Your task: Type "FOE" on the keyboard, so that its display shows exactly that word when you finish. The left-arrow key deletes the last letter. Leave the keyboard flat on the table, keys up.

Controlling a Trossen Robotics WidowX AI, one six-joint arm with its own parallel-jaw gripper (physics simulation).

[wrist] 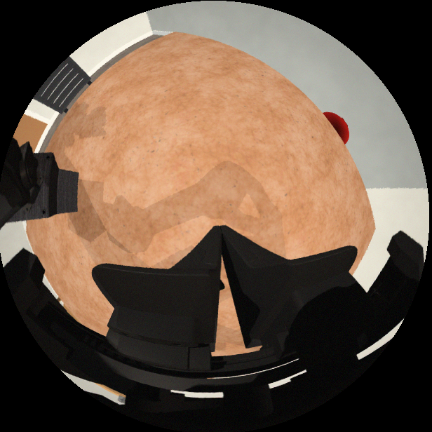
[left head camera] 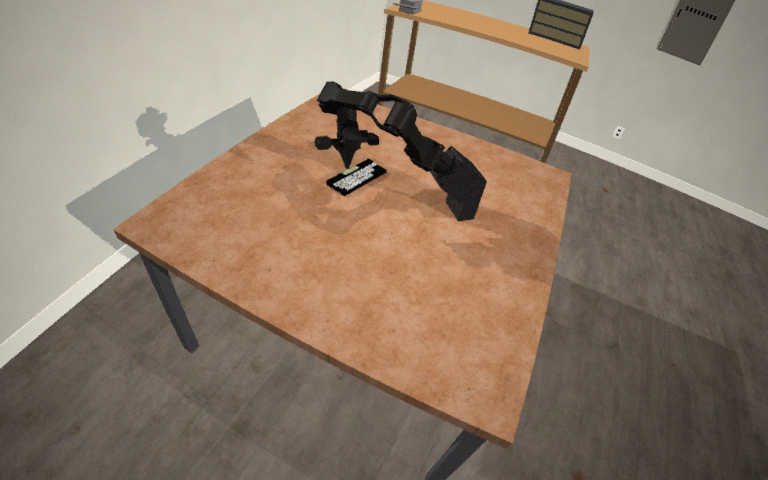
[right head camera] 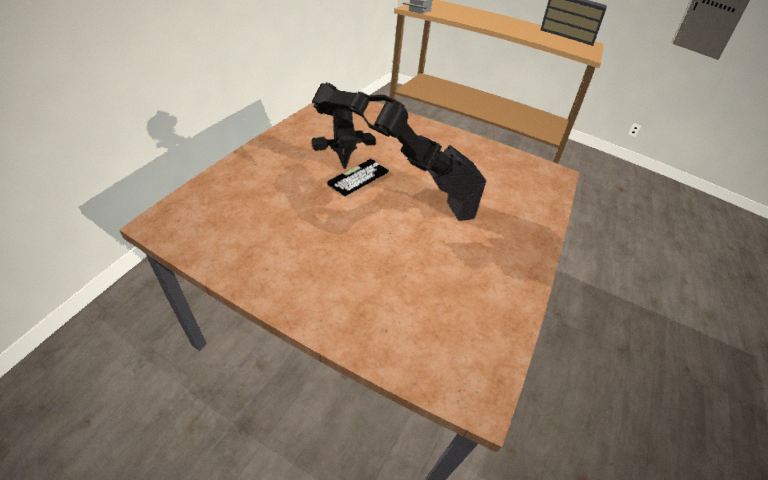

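Note:
A black keyboard (left head camera: 356, 177) (right head camera: 358, 177) with white keys and a pale display strip (left head camera: 351, 169) (right head camera: 351, 169) lies flat on the table, keys up. The display text is too small to read. My gripper (left head camera: 347, 166) (right head camera: 344, 166) (wrist: 219, 231) is shut with nothing between its fingers and points down. In both head views its tips show close to the keyboard's display side, near its back left edge. Whether they touch anything cannot be told. In the wrist view the keyboard is hidden behind the fingers, apart from a tiny dark spot between them that may belong to it.
The wooden table (left head camera: 339, 283) (right head camera: 339, 283) (wrist: 200, 100) carries the arm's base (left head camera: 461, 186) (right head camera: 461, 186) to the right of the keyboard. A wooden shelf unit (left head camera: 487, 31) (right head camera: 498, 29) stands behind the table. A red round object (wrist: 338, 128) shows past the table edge in the wrist view.

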